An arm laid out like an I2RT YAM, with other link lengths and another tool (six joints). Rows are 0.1 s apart.
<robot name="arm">
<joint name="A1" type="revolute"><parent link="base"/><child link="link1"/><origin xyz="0 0 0.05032"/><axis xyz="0 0 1"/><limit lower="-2.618" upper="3.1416"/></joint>
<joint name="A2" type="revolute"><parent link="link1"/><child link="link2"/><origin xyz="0.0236 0.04 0.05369" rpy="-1.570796 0 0"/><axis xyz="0 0 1"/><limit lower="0" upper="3.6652"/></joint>
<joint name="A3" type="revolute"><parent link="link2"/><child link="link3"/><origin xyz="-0.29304 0 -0.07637" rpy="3.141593 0 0"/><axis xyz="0 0 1"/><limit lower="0" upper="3.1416"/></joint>
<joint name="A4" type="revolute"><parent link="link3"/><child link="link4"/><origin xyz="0.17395 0.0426 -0.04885"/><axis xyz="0 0 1"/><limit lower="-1.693" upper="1.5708"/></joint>
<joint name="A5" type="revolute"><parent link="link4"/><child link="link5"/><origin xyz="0.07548 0.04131 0.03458" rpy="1.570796 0 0"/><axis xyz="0 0 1"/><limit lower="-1.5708" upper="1.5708"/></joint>
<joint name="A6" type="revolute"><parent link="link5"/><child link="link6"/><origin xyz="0.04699 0 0.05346" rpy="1.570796 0 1.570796"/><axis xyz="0 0 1"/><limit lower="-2.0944" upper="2.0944"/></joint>
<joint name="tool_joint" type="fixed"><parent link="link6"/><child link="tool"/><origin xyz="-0.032 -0.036 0.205" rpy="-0.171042 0 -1.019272"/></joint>
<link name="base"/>
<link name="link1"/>
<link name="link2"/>
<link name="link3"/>
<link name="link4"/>
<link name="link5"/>
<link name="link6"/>
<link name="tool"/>
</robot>
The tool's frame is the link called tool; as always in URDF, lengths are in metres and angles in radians.
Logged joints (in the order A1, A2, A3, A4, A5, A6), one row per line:
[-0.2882 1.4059 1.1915 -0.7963 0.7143 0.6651]
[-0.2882 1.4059 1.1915 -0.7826 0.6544 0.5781]
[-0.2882 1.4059 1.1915 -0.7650 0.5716 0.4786]
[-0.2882 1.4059 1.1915 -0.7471 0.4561 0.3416]
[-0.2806 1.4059 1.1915 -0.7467 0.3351 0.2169]
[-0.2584 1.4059 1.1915 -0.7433 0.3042 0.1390]
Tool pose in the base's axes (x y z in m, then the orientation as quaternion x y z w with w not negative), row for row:
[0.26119 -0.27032 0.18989 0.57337 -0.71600 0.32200 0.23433]
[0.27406 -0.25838 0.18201 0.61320 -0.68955 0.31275 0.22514]
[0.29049 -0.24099 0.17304 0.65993 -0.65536 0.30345 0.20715]
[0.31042 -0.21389 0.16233 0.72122 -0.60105 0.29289 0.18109]
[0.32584 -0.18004 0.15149 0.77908 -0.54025 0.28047 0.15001]
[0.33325 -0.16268 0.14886 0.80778 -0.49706 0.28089 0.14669]
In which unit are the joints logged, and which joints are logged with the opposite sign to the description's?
The joints are logged in radians. Opposite sign: none.
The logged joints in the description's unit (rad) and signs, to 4 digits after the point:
[-0.2882 1.4059 1.1915 -0.7963 0.7143 0.6651]
[-0.2882 1.4059 1.1915 -0.7826 0.6544 0.5781]
[-0.2882 1.4059 1.1915 -0.7650 0.5716 0.4786]
[-0.2882 1.4059 1.1915 -0.7471 0.4561 0.3416]
[-0.2806 1.4059 1.1915 -0.7467 0.3351 0.2169]
[-0.2584 1.4059 1.1915 -0.7433 0.3042 0.1390]

